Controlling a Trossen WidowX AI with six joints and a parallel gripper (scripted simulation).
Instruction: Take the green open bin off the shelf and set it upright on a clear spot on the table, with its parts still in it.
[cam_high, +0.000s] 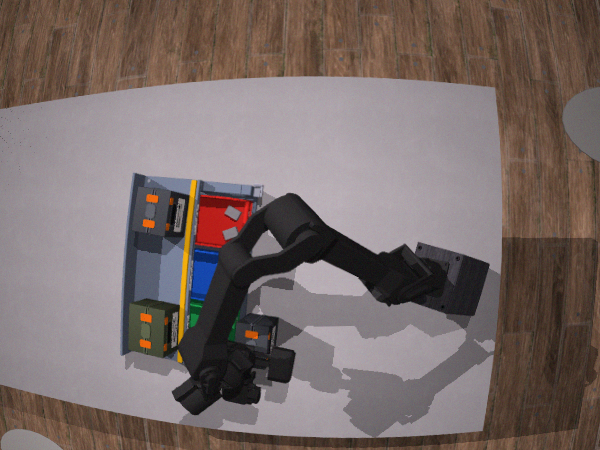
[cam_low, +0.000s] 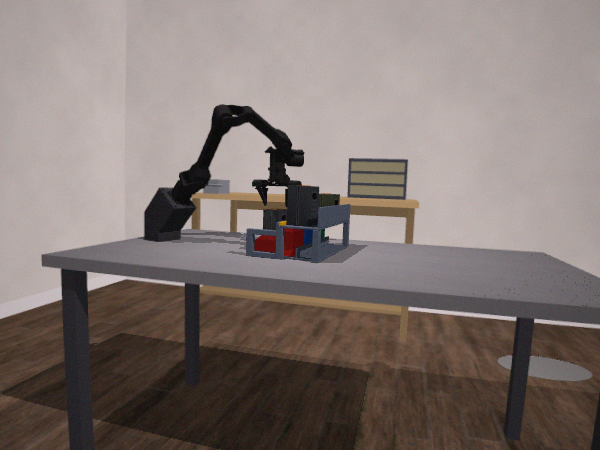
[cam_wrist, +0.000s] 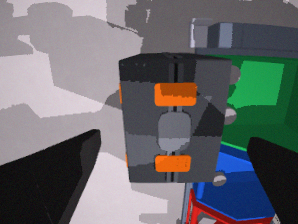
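Now: hand 11 cm above the dark box. Round my hand: olive box 20 cm ahead, 1 cm to the left, 3 cm below; then yellow rail 16 cm ahead, 11 cm to the right, 7 cm below; then green open bin 12 cm ahead, 13 cm below.
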